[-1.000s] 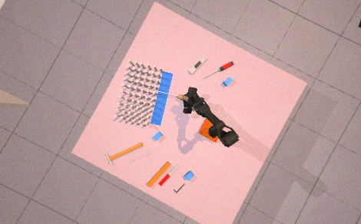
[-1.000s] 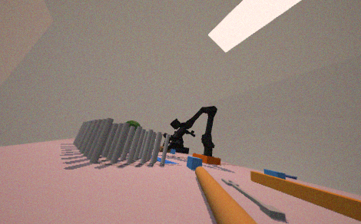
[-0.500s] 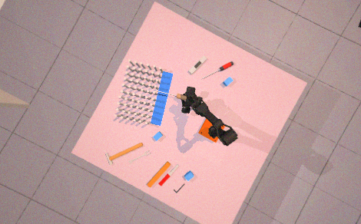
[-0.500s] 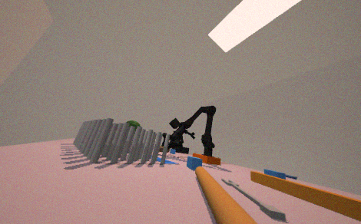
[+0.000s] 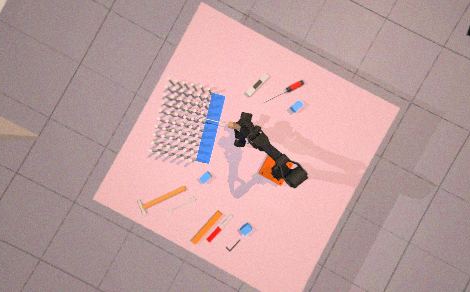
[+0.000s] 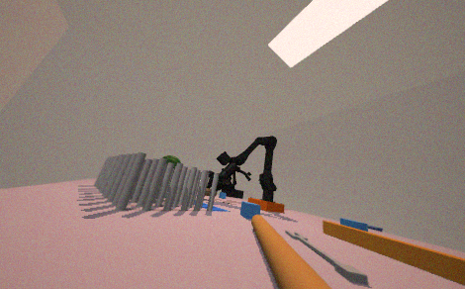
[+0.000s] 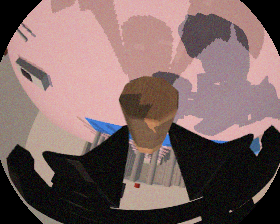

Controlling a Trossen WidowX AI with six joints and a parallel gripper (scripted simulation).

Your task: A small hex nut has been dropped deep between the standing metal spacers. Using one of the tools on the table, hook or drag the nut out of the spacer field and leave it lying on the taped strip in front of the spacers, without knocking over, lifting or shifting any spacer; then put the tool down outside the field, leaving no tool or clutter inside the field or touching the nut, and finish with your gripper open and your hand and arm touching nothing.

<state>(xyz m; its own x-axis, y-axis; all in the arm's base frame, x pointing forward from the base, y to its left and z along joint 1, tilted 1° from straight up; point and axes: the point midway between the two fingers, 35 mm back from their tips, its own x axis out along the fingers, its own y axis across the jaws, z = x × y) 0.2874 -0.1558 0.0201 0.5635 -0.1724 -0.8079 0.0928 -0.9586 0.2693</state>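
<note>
The blue taped strip is 14 cm ahead of my gripper tip, 6 cm to the left of it and 4 cm below it. Round my gripper tip: metal wrench (15 cm ahead, 53 cm to the left, 4 cm below); orange bar (3 cm behind, 60 cm to the left, 2 cm below); black hook tool (20 cm behind, 67 cm to the left, 4 cm below).
</note>
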